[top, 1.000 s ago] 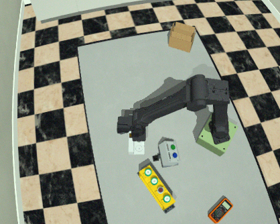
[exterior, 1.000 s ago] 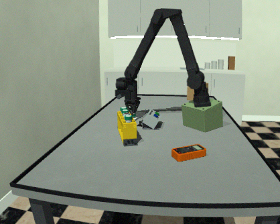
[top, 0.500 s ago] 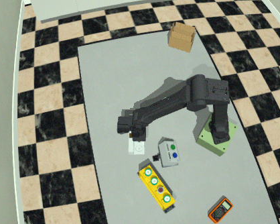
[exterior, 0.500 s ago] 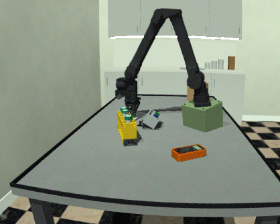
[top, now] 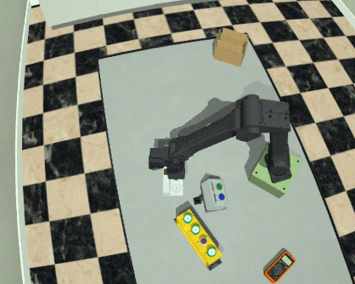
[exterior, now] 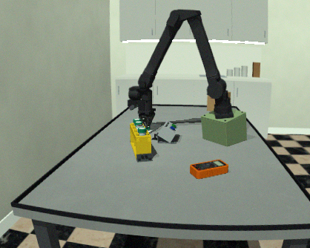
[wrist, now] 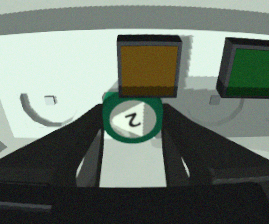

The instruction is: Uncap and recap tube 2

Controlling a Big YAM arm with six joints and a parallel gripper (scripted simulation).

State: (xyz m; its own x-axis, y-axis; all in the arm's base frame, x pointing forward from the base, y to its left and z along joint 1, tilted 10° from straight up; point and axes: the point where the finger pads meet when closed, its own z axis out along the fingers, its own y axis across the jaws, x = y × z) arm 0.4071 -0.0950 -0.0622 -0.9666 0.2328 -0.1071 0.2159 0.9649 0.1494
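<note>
The cap is 1 cm below my hand. Round my hand: grey key housing (14 cm behind, 13 cm to the left, 2 cm above); green READY key (16 cm behind, 10 cm to the left, 4 cm above); blue cycle key (15 cm behind, 15 cm to the left, 4 cm above).
</note>
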